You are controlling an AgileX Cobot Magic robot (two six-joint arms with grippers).
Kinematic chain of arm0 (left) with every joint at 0, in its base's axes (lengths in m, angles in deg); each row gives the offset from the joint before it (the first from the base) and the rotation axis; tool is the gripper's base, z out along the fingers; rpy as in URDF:
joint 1: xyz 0 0 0.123 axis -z
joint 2: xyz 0 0 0 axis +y
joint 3: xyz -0.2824 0 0.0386 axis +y
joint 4: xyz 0.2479 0 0.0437 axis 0.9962 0 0.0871
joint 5: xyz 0 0 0 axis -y
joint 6: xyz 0.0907 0 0.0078 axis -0.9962 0 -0.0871
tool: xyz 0 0 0 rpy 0 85 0
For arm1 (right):
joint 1: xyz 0 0 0.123 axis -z
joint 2: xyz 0 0 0 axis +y
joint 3: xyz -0.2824 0 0.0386 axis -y
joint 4: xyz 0.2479 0 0.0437 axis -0.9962 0 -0.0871
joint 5: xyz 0 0 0 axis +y
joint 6: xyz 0.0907 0 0.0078 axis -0.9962 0 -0.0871
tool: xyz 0 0 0 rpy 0 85 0
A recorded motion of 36 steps. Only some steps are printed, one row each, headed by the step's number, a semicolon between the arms.
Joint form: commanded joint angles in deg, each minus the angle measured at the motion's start. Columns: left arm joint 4, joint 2, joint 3, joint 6, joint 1, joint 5; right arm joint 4, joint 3, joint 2, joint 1, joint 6, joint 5.
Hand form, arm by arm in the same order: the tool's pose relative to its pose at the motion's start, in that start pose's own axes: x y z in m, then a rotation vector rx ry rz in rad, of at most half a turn. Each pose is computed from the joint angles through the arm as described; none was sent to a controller.
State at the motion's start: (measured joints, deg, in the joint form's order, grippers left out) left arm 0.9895 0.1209 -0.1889 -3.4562 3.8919 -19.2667; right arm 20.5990 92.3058 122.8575 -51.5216 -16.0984 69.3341
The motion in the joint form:
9: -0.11 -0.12 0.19 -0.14 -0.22 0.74; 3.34 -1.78 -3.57 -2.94 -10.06 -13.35
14: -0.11 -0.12 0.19 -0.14 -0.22 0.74; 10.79 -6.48 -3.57 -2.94 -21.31 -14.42
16: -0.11 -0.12 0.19 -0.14 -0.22 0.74; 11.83 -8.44 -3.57 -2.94 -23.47 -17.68
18: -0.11 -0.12 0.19 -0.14 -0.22 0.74; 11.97 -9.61 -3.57 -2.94 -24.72 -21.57
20: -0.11 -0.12 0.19 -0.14 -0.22 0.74; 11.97 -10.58 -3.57 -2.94 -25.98 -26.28
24: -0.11 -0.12 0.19 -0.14 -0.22 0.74; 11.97 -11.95 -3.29 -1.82 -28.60 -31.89
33: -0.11 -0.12 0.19 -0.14 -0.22 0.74; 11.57 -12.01 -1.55 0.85 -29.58 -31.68
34: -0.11 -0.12 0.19 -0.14 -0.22 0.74; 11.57 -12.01 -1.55 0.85 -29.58 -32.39
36: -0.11 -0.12 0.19 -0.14 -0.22 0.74; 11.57 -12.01 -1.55 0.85 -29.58 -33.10
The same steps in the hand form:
9: -0.0002 0.0001 0.0002 -0.0038 -0.0114 -0.0003; -0.0106 0.0148 -0.0273 -0.0480 -0.2811 0.1098
14: -0.0002 0.0001 0.0002 -0.0038 -0.0114 -0.0003; -0.0021 0.0109 -0.0084 0.0395 -0.2721 0.2142
16: -0.0002 0.0001 0.0002 -0.0038 -0.0114 -0.0003; -0.0010 0.0137 -0.0013 0.0262 -0.2980 0.2242
18: -0.0002 0.0001 0.0002 -0.0038 -0.0114 -0.0003; -0.0026 0.0174 0.0021 -0.0079 -0.3375 0.2302
20: -0.0002 0.0001 0.0002 -0.0038 -0.0114 -0.0003; -0.0056 0.0218 0.0040 -0.0543 -0.3897 0.2375
24: -0.0002 0.0001 0.0002 -0.0038 -0.0114 -0.0003; -0.0092 0.0201 0.0115 -0.1096 -0.4359 0.2813
33: -0.0002 0.0001 0.0002 -0.0038 -0.0114 -0.0003; -0.0108 0.0060 0.0307 -0.0977 -0.3877 0.3372
34: -0.0002 0.0001 0.0002 -0.0038 -0.0114 -0.0003; -0.0118 0.0065 0.0303 -0.1049 -0.3978 0.3360
36: -0.0002 0.0001 0.0002 -0.0038 -0.0114 -0.0003; -0.0127 0.0070 0.0299 -0.1121 -0.4079 0.3348

